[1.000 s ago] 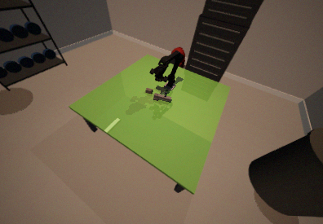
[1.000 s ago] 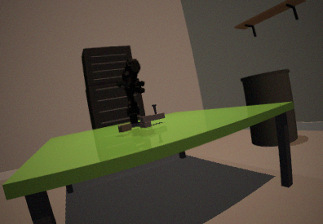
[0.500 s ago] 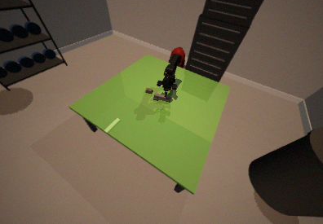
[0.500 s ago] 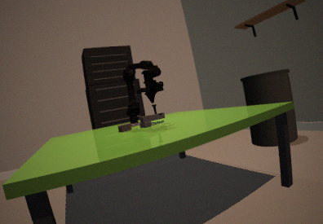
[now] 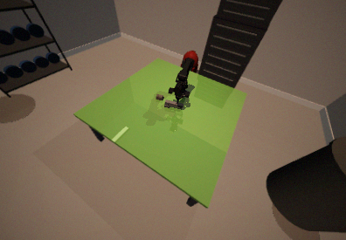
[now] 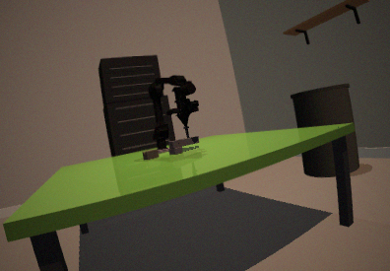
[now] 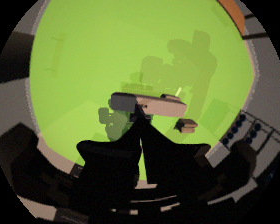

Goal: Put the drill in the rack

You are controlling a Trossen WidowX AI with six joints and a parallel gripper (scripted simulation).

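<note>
Right now my gripper tip is 8 cm above the tan drill, 5 cm to the left of it and 2 cm short of it. Also, from my gripper tip: grey block 9 cm below, 3 cm to the right, 1 cm ahead.
</note>
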